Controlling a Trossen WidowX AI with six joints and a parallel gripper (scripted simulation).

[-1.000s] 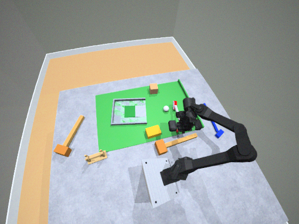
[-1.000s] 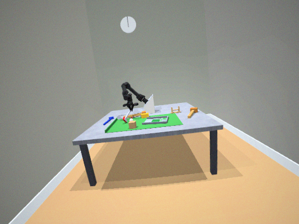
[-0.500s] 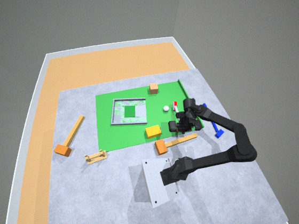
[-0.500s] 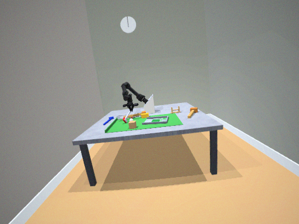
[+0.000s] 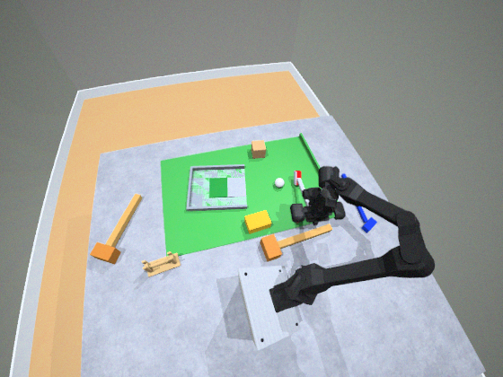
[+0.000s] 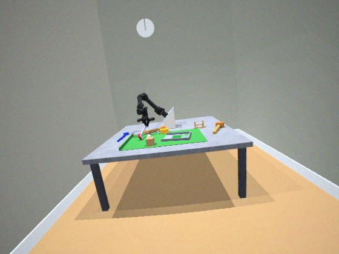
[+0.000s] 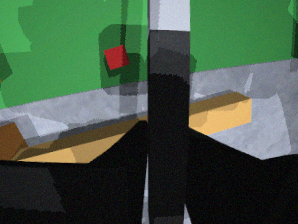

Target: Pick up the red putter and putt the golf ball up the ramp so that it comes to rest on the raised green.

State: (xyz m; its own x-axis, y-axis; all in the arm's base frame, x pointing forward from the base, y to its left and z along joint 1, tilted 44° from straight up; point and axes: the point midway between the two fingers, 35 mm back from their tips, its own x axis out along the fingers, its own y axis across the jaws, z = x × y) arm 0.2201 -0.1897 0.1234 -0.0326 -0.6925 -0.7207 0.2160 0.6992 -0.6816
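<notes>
The small red cube lies 6 cm below my gripper tip, 4 cm ahead of it and 2 cm to the left of it. Round my gripper tip: yellow block (19 cm to the left, 7 cm ahead, 5 cm below); then white golf ball (22 cm ahead, 5 cm below, 4 cm to the left); then red putter (12 cm ahead, 2 cm to the right, 1 cm below).
</notes>
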